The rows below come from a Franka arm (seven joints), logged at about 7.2 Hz.
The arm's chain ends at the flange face. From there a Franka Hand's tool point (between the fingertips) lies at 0.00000 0.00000 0.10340 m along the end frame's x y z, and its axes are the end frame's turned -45 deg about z.
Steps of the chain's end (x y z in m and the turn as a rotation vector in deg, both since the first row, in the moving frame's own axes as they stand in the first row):
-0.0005 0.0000 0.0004 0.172 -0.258 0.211
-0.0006 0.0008 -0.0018 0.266 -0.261 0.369
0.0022 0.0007 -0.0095 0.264 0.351 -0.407
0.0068 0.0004 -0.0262 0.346 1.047 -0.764
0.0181 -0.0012 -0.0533 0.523 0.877 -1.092
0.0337 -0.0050 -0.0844 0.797 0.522 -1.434
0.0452 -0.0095 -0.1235 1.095 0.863 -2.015
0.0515 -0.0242 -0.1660 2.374 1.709 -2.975
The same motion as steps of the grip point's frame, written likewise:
-0.0005 -0.0009 0.0004 0.304 -0.061 0.211
-0.0010 -0.0005 -0.0018 0.373 0.004 0.369
0.0018 0.0022 -0.0095 -0.062 0.435 -0.407
0.0063 0.0060 -0.0262 -0.496 0.985 -0.764
0.0154 0.0124 -0.0533 -0.250 0.990 -1.092
0.0290 0.0199 -0.0844 0.194 0.933 -1.434
0.0412 0.0249 -0.1235 0.164 1.385 -2.015
0.0587 0.0183 -0.1661 0.470 2.887 -2.975

